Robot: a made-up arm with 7 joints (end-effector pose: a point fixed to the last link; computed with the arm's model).
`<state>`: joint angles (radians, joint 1 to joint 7).
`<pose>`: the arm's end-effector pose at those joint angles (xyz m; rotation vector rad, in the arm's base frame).
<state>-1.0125 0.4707 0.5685 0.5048 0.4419 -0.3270 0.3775</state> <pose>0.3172 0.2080 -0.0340 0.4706 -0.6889 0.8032</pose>
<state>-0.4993 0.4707 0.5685 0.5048 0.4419 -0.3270 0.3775</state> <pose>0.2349 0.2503 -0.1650 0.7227 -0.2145 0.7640</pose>
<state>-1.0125 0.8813 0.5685 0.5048 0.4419 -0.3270 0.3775</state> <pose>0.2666 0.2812 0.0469 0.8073 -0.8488 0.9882</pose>
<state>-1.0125 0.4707 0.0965 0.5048 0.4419 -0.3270 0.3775</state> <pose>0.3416 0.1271 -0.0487 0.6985 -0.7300 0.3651</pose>
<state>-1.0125 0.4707 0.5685 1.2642 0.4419 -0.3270 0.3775</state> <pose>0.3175 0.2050 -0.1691 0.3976 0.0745 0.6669</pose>
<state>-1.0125 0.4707 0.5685 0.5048 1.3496 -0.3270 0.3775</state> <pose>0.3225 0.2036 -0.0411 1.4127 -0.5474 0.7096</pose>
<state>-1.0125 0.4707 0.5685 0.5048 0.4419 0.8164 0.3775</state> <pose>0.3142 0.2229 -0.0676 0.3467 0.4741 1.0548</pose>
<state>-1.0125 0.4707 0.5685 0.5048 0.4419 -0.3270 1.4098</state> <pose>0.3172 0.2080 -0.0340 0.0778 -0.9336 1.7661</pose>
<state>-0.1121 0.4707 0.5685 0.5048 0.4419 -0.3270 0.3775</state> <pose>0.1334 0.2749 -0.2274 0.8917 0.1513 0.7112</pose>
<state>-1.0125 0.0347 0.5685 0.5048 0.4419 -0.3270 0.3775</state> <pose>0.3369 0.0976 -0.0946 0.1242 -0.5103 0.5963</pose>
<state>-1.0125 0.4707 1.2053 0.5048 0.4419 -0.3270 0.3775</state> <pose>0.2495 0.2963 -0.0626 0.1214 -0.5879 1.3668</pose>
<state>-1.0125 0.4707 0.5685 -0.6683 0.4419 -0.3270 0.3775</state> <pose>0.1679 0.1376 0.0819 0.4988 -1.8980 0.8723</pose>
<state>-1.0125 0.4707 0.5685 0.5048 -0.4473 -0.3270 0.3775</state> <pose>0.3129 0.2168 -0.0342 -0.4617 -0.7253 0.7798</pose>
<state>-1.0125 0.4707 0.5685 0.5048 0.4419 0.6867 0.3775</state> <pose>0.3163 0.2224 -0.0637 0.3657 0.3405 1.0371</pose>
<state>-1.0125 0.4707 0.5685 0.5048 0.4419 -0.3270 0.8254</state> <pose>0.3172 0.2080 -0.0340 0.3180 -0.8071 1.2233</pose>
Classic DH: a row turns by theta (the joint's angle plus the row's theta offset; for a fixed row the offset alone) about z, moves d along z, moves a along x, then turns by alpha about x. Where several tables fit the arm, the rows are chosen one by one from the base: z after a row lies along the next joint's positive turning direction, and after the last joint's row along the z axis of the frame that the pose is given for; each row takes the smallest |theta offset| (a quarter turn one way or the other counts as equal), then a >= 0, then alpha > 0; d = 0 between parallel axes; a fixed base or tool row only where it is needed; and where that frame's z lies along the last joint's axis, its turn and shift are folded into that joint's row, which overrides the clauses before.
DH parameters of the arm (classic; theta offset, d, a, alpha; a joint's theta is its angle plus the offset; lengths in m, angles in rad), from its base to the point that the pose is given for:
base (fixed): -0.071 0 0 -1.3004
joint 1: -1.3111 0.0613 -0.0219 -1.5708
joint 2: 1.2915 -0.0004 -0.004 1.5708
joint 3: 1.5708 -0.1891 0.0239 -1.5708
joint 4: 1.5708 0.002 0.0102 1.5708
joint 5: 0 0.1502 0 -1.5708
joint 6: -1.5708 0 0.034 1.5708
joint 7: 0 0.0004 0 0

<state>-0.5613 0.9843 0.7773 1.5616 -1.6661 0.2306 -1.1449</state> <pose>0.1291 0.3668 -0.1870 -1.0926 -0.8873 0.2636</pose>
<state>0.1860 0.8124 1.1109 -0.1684 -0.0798 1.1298 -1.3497</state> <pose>0.0561 0.3370 -0.0429 -0.1596 0.7568 -0.0601</pose>
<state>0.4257 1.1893 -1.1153 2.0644 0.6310 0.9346 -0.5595</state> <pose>-0.0848 0.3927 -0.0002 -0.9711 -1.4979 -0.4169</pose>
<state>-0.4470 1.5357 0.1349 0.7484 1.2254 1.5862 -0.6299</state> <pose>0.1491 0.3585 0.0568 1.0221 1.4052 2.0726</pose>
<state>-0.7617 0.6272 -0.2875 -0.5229 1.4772 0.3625 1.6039</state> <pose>0.2302 0.0539 -0.0125 0.6051 -2.2585 1.5536</pose>
